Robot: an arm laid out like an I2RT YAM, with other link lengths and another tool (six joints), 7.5 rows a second.
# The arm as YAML. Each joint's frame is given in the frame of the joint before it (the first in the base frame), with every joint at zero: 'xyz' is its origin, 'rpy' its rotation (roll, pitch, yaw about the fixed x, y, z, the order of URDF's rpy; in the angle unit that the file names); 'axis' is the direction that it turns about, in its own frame. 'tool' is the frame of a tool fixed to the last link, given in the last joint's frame.
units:
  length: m
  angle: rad
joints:
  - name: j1
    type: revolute
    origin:
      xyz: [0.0, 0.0, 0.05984]
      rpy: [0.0, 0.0, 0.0]
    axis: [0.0, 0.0, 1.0]
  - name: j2
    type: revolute
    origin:
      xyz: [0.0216, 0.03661, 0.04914]
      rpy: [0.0, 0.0, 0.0]
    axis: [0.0, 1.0, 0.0]
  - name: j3
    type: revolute
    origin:
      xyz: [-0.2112, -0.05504, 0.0]
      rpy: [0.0, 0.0, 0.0]
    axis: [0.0, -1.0, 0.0]
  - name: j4
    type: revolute
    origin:
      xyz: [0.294, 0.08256, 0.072]
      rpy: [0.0, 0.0, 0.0]
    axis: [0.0, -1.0, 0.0]
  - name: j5
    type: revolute
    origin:
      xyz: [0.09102, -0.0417, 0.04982]
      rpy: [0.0, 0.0, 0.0]
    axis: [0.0, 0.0, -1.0]
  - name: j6
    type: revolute
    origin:
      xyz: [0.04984, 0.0, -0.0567]
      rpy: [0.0, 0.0, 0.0]
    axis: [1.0, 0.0, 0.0]
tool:
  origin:
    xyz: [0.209, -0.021, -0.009]
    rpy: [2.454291, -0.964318, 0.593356]
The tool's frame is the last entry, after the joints.
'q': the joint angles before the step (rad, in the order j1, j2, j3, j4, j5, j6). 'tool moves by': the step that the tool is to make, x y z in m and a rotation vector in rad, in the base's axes. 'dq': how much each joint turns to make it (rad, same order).
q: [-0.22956 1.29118 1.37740 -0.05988 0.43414 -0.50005]
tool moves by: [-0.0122 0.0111 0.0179 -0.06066 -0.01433 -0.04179]
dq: [0.04942 -0.03296 -0.02955 0.05487 0.08796 -0.06920]
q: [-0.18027 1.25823 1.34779 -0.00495 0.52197 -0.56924]
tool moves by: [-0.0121 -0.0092 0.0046 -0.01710 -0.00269 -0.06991]
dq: [0.00847 0.00298 -0.00118 0.02469 0.07648 -0.02799]
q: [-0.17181 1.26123 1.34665 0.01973 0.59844 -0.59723]
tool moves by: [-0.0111 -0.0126 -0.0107 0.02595 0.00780 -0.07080]
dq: [-0.00015 0.01087 0.00185 -0.01607 0.07259 0.02185]
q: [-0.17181 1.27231 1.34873 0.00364 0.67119 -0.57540]
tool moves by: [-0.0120 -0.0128 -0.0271 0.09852 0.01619 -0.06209]
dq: [-0.00781 0.01858 0.03721 -0.13001 0.05664 0.12132]
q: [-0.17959 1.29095 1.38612 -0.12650 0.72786 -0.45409]
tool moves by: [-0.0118 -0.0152 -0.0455 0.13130 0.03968 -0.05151]
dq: [-0.03162 0.02902 0.03892 -0.18442 0.00549 0.16466]
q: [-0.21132 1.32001 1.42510 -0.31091 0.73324 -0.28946]
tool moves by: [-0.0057 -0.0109 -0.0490 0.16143 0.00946 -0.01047]
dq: [-0.05538 0.02678 0.02611 -0.15911 -0.08681 0.17598]
